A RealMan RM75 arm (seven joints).
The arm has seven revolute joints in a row. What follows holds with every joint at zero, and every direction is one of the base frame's.
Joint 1 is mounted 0.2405 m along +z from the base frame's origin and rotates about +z.
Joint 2 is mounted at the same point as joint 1 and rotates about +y.
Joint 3 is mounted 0.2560 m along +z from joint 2 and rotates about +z.
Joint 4 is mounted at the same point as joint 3 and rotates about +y.
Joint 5 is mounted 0.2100 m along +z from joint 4 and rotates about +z.
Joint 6 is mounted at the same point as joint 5 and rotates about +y.
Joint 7 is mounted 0.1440 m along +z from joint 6 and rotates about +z.
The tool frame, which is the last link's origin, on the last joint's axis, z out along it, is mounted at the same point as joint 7; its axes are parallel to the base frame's.
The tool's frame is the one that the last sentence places.
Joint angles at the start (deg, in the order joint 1, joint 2, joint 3, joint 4, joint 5, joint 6, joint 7):
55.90 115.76 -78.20 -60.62 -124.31 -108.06 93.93
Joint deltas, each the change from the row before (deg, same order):
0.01 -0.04 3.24 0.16 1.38 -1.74 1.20
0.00 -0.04 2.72 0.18 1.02 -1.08 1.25
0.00 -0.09 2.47 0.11 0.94 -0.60 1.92
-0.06 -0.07 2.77 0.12 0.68 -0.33 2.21
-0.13 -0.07 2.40 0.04 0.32 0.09 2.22
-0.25 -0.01 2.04 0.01 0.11 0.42 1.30
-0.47 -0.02 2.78 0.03 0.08 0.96 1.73
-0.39 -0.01 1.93 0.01 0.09 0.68 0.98
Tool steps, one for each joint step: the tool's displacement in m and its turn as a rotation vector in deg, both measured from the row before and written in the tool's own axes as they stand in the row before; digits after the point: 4 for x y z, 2 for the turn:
-0.0018 0.0015 -0.0081 0.28 -3.36 1.84
-0.0013 0.0005 -0.0068 0.57 -2.75 1.77
-0.0013 -0.0004 -0.0066 0.91 -2.52 2.29
-0.0007 -0.0012 -0.0073 1.31 -2.62 2.76
0.0001 -0.0019 -0.0065 1.52 -2.14 2.79
0.0008 -0.0022 -0.0052 1.59 -1.85 1.96
0.0019 -0.0039 -0.0073 2.51 -2.62 2.81
0.0015 -0.0028 -0.0052 1.73 -1.89 1.79

